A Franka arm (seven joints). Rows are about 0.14 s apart.
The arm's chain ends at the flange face. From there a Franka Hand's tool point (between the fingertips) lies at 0.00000 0.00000 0.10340 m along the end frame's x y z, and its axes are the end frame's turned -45 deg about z.
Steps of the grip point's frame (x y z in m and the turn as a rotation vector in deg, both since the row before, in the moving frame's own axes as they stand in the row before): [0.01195, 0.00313, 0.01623, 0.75, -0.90, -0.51]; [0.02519, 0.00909, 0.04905, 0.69, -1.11, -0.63]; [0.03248, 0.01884, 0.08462, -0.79, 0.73, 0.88]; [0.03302, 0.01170, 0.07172, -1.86, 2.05, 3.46]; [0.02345, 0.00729, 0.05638, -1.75, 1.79, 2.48]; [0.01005, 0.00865, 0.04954, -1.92, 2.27, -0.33]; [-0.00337, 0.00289, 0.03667, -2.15, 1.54, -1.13]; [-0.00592, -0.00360, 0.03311, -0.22, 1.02, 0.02]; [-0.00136, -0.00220, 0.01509, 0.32, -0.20, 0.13]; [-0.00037, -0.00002, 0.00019, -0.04, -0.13, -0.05]
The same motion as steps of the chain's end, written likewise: [0.01277, -0.00644, 0.01625, -0.11, -1.17, -0.51]; [0.02653, -0.01193, 0.04908, -0.30, -1.27, -0.63]; [0.03435, -0.00974, 0.08464, -0.04, 1.07, 0.88]; [0.02663, -0.01498, 0.07184, 0.13, 2.76, 3.46]; [0.01722, -0.01147, 0.05648, 0.03, 2.50, 2.48]; [0.00788, -0.00053, 0.04968, 0.25, 2.96, -0.33]; [-0.00505, 0.00369, 0.03678, -0.43, 2.61, -1.13]; [-0.00831, 0.00266, 0.03313, 0.57, 0.88, 0.02]; [-0.00185, -0.00044, 0.01509, 0.08, -0.37, 0.13]; [-0.00016, 0.00003, 0.00019, -0.12, -0.06, -0.05]
